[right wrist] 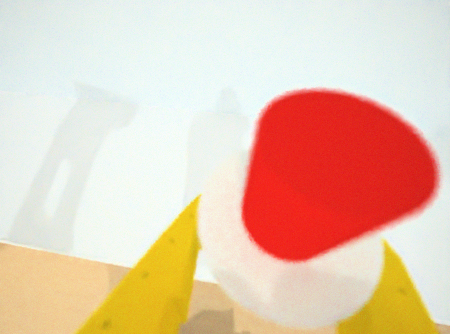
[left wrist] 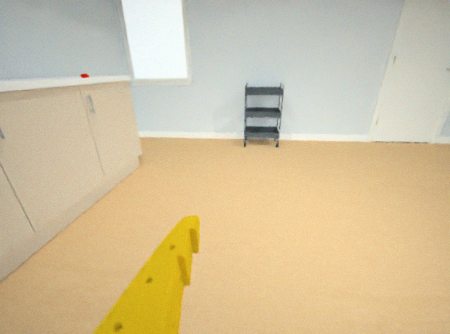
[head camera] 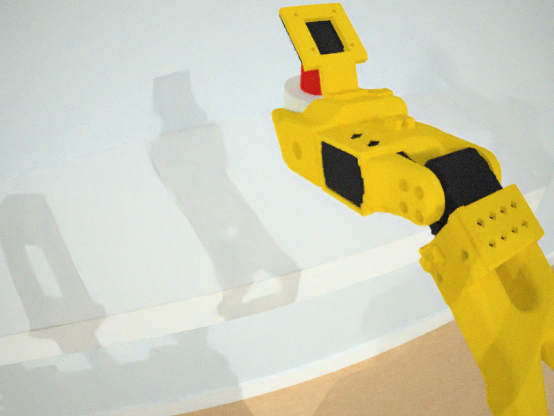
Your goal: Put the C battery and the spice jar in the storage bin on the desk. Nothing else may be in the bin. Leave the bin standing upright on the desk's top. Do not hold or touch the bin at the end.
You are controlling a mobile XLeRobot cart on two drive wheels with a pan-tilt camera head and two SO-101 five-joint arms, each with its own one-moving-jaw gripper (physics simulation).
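Places are measured from the left arm's base along level axes (x right, y ahead, z up), in millimetres.
Pixels of known places: left hand, tool point: [left wrist: 198, 229]; right hand, tool point: [right wrist: 214, 203] [head camera: 281, 114].
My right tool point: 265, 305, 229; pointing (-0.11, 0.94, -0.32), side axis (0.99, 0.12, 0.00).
Note:
Behind a point stands the place of what it marks, as x, y, z.
A round white jar with a tapered red top [head camera: 311, 81] {278, 288, 263} [right wrist: 295, 297] is between the jaws of my right gripper [head camera: 299, 104] {265, 305, 229} [right wrist: 292, 220], which press on its two sides. It may be the spice jar; no label shows. The right gripper is over the far part of the white desk top [head camera: 125, 240] {131, 375, 75} [right wrist: 145, 200] {156, 361, 75} in the head view, and hides part of the jar. My left gripper [left wrist: 194, 222] shows one notched jaw, so it is fully open, and it points out over the floor. The C battery and the storage bin do not show in these views.
In the left wrist view, a beige cabinet [left wrist: 55, 150] {1206, -1200, -251} with a white top stands at the left, with a small red thing [left wrist: 84, 75] {1231, -1621, 149} on it. A dark three-tier cart [left wrist: 263, 91] {-40, -2860, -73} stands at the far wall, left of a white door [left wrist: 415, 75] {-1872, -3255, 80}.

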